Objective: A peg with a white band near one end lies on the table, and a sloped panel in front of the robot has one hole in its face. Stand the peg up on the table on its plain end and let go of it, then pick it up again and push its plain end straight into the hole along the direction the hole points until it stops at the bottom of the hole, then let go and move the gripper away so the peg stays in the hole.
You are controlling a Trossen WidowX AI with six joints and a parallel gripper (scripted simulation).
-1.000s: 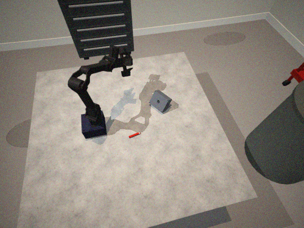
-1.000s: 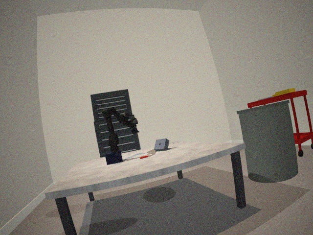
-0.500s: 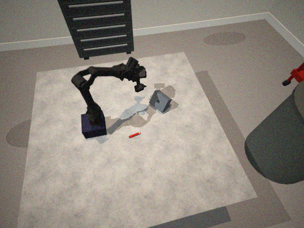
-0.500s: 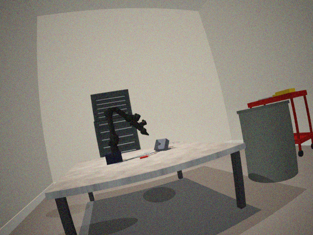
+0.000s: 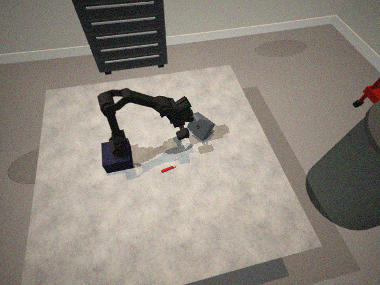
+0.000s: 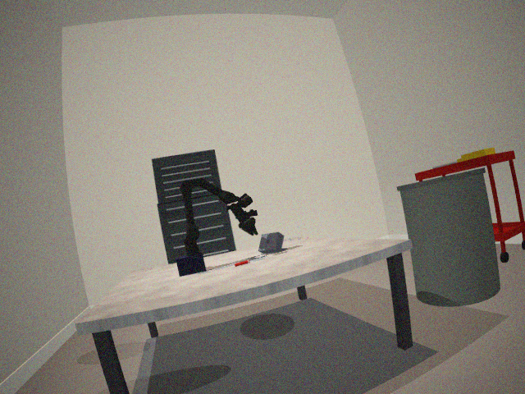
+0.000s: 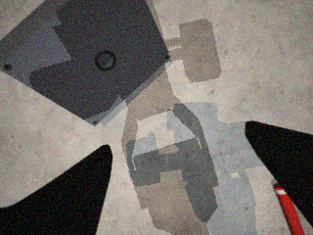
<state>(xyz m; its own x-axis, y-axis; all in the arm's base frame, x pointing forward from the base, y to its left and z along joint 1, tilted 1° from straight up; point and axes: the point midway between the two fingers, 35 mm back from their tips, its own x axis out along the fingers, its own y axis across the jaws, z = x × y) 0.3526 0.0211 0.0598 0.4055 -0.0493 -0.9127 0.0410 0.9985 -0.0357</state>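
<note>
Now: the red peg 13 cm to the right of my gripper tip, 12 cm below it and 12 cm behind it. Round my gripper tip: grey sloped panel: 10 cm ahead, 7 cm below, 6 cm to the left.
</note>
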